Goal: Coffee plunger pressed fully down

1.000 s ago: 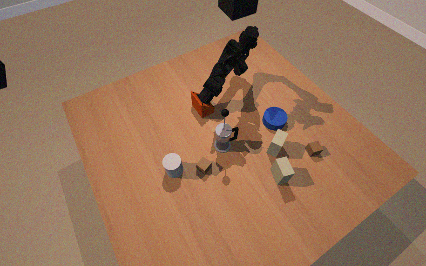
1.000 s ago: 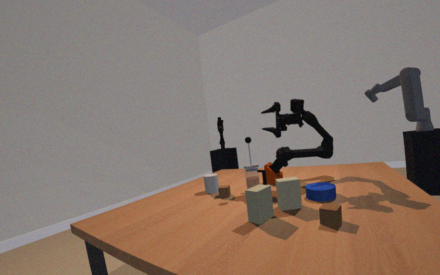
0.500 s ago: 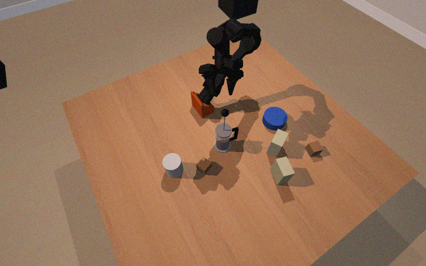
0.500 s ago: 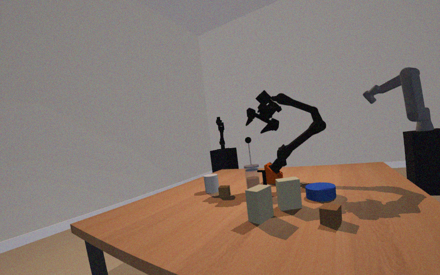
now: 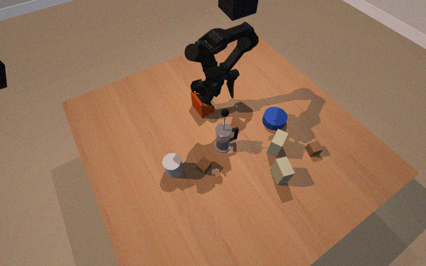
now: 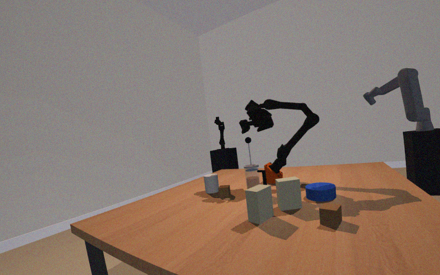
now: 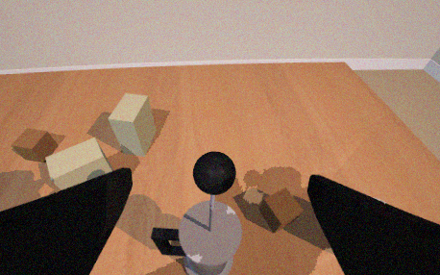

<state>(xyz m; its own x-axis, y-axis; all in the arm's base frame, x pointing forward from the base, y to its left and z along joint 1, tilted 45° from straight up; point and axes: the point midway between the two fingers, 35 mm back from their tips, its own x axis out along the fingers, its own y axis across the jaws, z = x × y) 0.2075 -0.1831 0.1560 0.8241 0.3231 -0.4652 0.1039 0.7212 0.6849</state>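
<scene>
My gripper tip is 30 mm short of the coffee press, 20 mm to the right of it and 170 mm above it. Round my gripper tip: blue disc 30 mm ahead, 310 mm to the left, 290 mm below.
</scene>
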